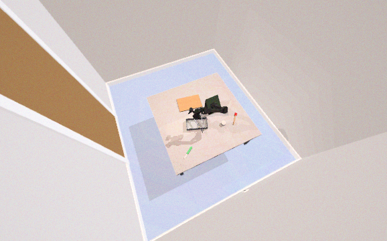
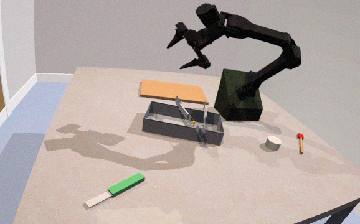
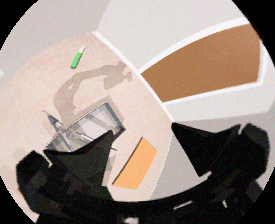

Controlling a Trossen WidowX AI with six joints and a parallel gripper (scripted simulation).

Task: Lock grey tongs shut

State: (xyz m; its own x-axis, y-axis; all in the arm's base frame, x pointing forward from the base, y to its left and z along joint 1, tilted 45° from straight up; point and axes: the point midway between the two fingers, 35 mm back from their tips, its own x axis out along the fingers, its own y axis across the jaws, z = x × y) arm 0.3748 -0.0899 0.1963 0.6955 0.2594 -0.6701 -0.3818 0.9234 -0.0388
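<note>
The grey roasting tin lies 8 cm behind my gripper tip, 3 cm to the left of it and 25 cm below it. The rest, counted from my gripper tip: red-headed tool: 64 cm behind, 22 cm to the left, 27 cm below; then wooden board: 17 cm behind, 35 cm to the right, 27 cm below; then white puck: 42 cm behind, 22 cm to the left, 26 cm below.
</note>
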